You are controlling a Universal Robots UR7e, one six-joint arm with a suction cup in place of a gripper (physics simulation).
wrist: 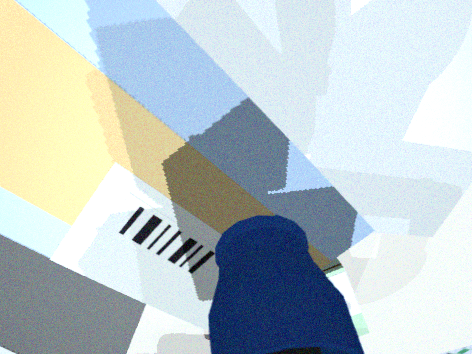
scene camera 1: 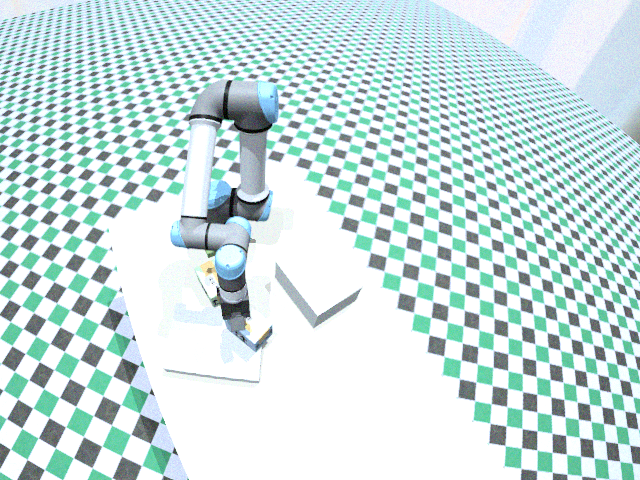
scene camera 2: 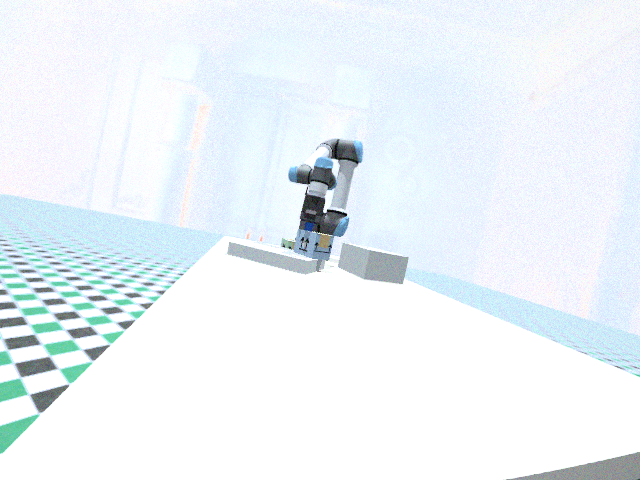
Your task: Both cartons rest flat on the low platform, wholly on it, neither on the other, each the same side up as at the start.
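Frame: origin at the arm's base, x ahead, y left, z up, level; centimetres.
Where they show: hand, its tool point: [wrist: 261, 231] [scene camera 2: 307, 233].
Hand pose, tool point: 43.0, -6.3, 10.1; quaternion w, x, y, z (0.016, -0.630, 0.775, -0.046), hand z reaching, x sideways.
Things, the pixels of their top centre, and the offset from my tool point, as dx, dy, dz.
- blue carton, centre of its top: [wrist: 156, 209] [scene camera 1: 248, 321] [scene camera 2: 315, 232] +2.9, +2.9, +1.0
- low platform, centre of its top: [wrist: 348, 106] [scene camera 1: 214, 340] [scene camera 2: 280, 250] +1.9, -9.5, -8.7
- green carton, centre of its top: [scene camera 1: 213, 277] [scene camera 2: 294, 240] -19.3, -2.6, -5.3
- taller grey-white block, centre of its top: [scene camera 1: 319, 273] [scene camera 2: 374, 249] -5.9, +32.0, -1.5
The blue carton [scene camera 1: 253, 338] [scene camera 2: 312, 244] [wrist: 150, 95] has an orange tape strip, a barcode label and side arrows pointing up. It is at the right edge of the low platform [scene camera 1: 206, 361] [scene camera 2: 268, 258], and its right corner appears to reach past that edge. My suction gripper [scene camera 1: 237, 326] [scene camera 2: 309, 228] [wrist: 262, 232] is at the carton's top face with suction off; whether it touches is hard to tell. The green carton [scene camera 1: 205, 281] [scene camera 2: 287, 242] lies farther back, toward the arm's base, partly hidden by the arm in scene camera 1. Its underside is hidden.
A taller grey-white block [scene camera 1: 297, 297] [scene camera 2: 356, 260] stands on the table to the right of the platform, a short gap from the blue carton. A small green thing [scene camera 1: 209, 253] shows behind the green carton. Two small orange shapes [scene camera 2: 248, 236] [scene camera 2: 261, 238] show behind the platform.
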